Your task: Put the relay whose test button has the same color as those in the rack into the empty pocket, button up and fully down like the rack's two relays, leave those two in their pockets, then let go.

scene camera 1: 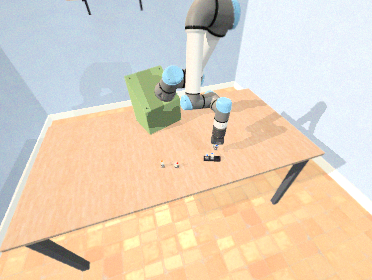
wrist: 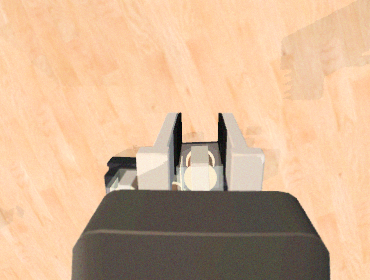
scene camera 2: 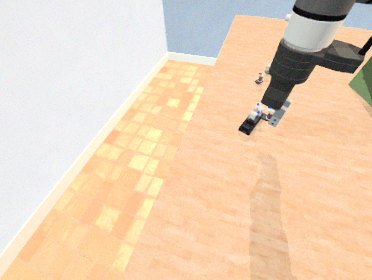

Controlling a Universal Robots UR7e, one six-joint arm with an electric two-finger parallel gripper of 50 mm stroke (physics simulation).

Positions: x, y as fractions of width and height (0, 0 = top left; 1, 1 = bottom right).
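Observation:
Visible: my gripper (scene camera 2: 0.74, 0.44). Wrist view too: gripper (wrist: 0.54, 0.47).

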